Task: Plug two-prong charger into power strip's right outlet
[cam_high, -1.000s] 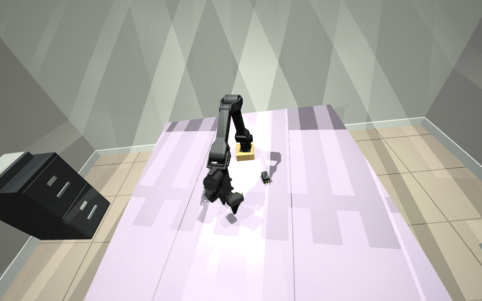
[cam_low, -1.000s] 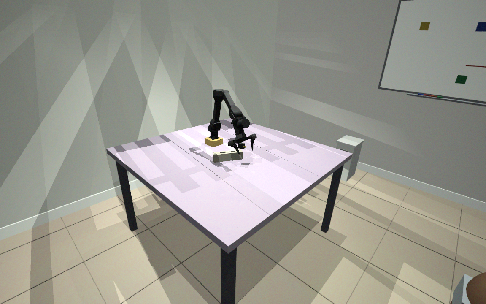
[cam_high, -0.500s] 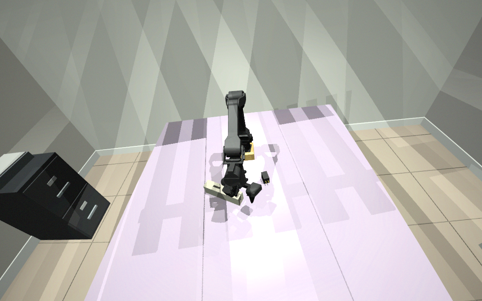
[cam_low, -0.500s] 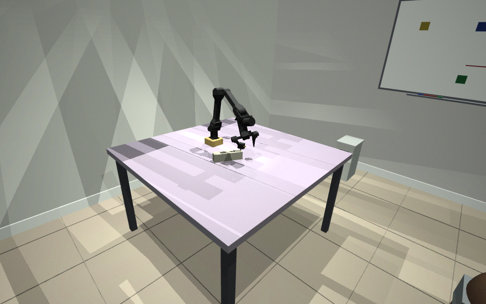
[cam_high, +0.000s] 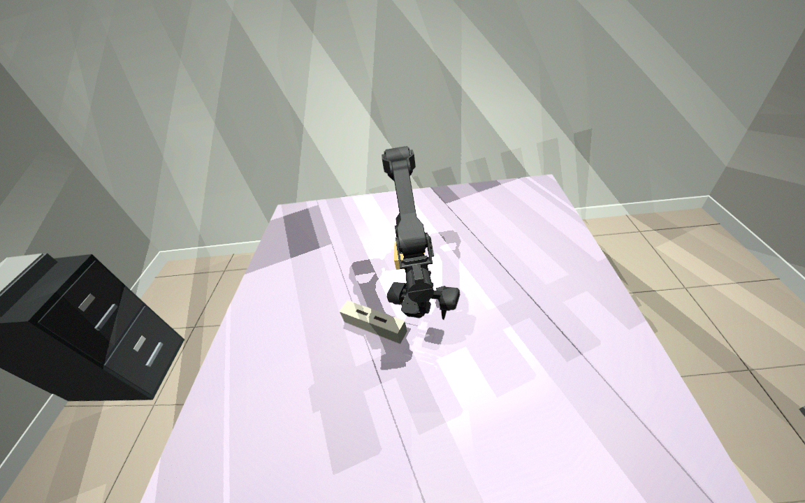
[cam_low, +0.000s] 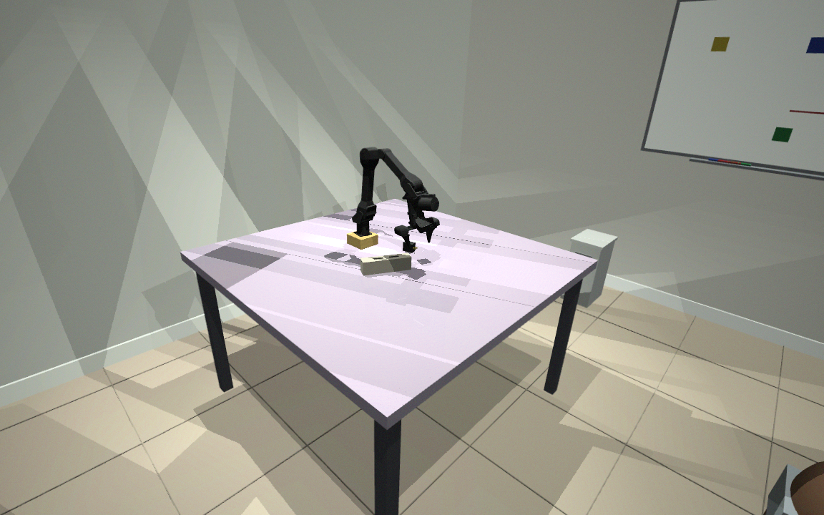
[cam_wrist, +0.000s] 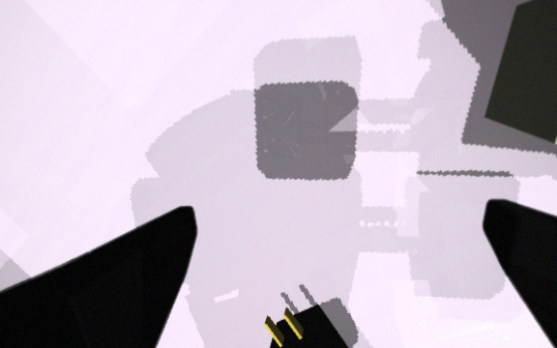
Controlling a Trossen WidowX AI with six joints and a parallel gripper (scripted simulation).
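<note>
My gripper tip is 100 mm past the two-prong charger, 40 mm to the right of it and 50 mm above it.
</note>
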